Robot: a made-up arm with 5 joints. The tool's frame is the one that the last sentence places.
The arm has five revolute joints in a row. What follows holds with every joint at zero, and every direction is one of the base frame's. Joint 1 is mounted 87.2 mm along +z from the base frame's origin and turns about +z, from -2.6 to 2.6 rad. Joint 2 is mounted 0.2 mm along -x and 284 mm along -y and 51.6 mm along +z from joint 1 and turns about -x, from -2.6 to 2.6 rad. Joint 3 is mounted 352.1 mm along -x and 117.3 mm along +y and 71.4 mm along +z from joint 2 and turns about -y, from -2.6 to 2.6 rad. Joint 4 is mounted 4.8 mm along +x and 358.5 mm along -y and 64.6 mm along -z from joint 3 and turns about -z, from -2.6 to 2.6 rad. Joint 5 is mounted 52.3 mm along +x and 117.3 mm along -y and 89.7 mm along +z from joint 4 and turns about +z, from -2.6 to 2.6 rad. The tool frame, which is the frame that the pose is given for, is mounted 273 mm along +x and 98.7 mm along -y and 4.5 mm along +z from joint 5; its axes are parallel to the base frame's.
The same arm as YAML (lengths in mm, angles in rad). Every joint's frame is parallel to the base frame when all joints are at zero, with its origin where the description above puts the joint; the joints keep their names.
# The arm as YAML. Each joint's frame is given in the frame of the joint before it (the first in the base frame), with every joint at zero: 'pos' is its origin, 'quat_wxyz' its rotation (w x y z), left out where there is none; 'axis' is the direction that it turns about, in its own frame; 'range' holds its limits. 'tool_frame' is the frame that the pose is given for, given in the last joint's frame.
length_unit: mm
angle_unit: rad
joints:
  - joint: joint 1
    pos: [0.0, 0.0, 87.2]
    axis: "+z"
    range: [-2.6, 2.6]
  - joint: joint 2
    pos: [-0.2, -284.0, 51.6]
    axis: "-x"
    range: [-2.6, 2.6]
  - joint: joint 3
    pos: [-352.1, 117.3, 71.4]
    axis: "-y"
    range: [-2.6, 2.6]
  - joint: joint 4
    pos: [4.8, -358.5, -64.6]
    axis: "-z"
    range: [-2.6, 2.6]
  - joint: joint 5
    pos: [52.3, -117.3, 89.7]
    axis: "+z"
    range: [-2.6, 2.6]
tool_frame:
  pos: [273.0, -98.7, 4.5]

